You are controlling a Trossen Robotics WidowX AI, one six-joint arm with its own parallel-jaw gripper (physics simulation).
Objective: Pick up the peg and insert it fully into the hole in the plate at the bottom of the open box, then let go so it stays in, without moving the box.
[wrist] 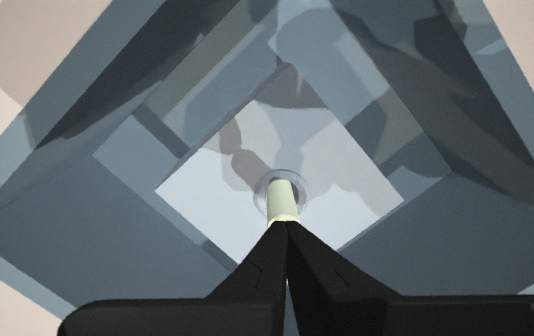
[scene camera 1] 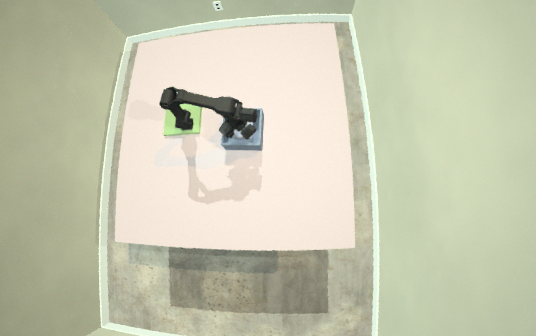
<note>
I see my gripper, a blue-grey box, a square plate and a pale peg.
</note>
